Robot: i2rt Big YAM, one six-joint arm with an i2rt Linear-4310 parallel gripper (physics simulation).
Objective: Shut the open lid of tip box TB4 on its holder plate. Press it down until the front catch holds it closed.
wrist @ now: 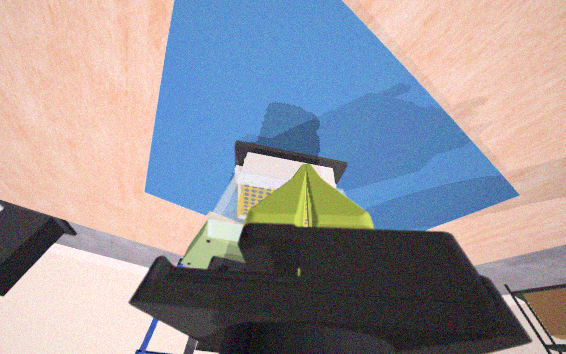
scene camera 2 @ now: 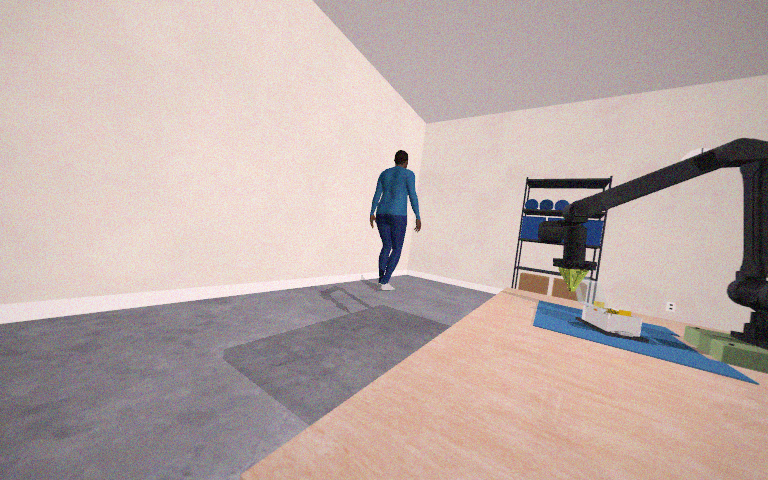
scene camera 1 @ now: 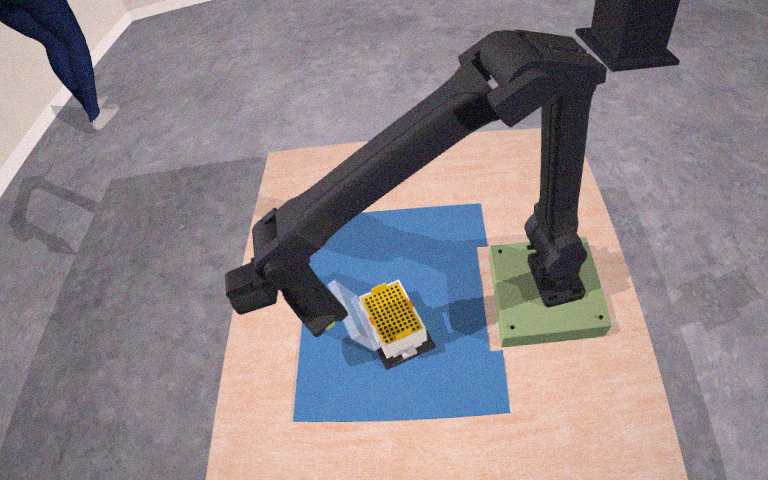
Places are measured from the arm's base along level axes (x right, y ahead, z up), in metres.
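Pixels of known places: gripper, fingertip midpoint: (wrist: 306,170) (scene camera 2: 571,291) (scene camera 1: 330,325); arm's base, origin of the base link: (wrist: 233,266) (scene camera 1: 555,277).
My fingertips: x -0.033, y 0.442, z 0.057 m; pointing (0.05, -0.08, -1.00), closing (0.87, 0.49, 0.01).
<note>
For each thing: its top centre in the pictures, then the offset to it from my fingertips. "spot": a spot on its surface instead. Level surfaces: height alone.
- Tip box TB4, surface spot: (wrist: 254,199) spot: dx -0.026, dy -0.043, dz +0.009 m
- white front catch, surface spot: (scene camera 1: 408,352) spot: dx -0.043, dy -0.127, dz -0.083 m
- blue mat, its level: dz -0.101 m
- wooden table, its level: dz -0.104 m
Tip box TB4 (scene camera 1: 393,314) (scene camera 2: 614,322) (wrist: 254,199) has a white body and a yellow rack with black holes. It sits on its dark holder plate (scene camera 1: 391,361) (wrist: 290,152). Its clear lid (scene camera 1: 355,319) (wrist: 226,197) stands open, leaning outward on the box's left side in scene camera 1. A white front catch (scene camera 1: 408,352) shows at the box's near end. My gripper (scene camera 1: 331,324) (scene camera 2: 573,289) (wrist: 306,170) is shut and empty. Its lime fingertips point down beside the raised lid, on its outer side; I cannot tell whether they touch it. My fingers hide part of the box in the wrist view.
The box and plate stand on a blue mat (scene camera 1: 396,396) (scene camera 2: 696,362) on a wooden table (scene camera 1: 453,447). My arm's green base block (scene camera 1: 552,333) (wrist: 222,231) is to the right in scene camera 1. A person (scene camera 2: 392,195) and a shelf rack (scene camera 2: 569,183) are farther off.
</note>
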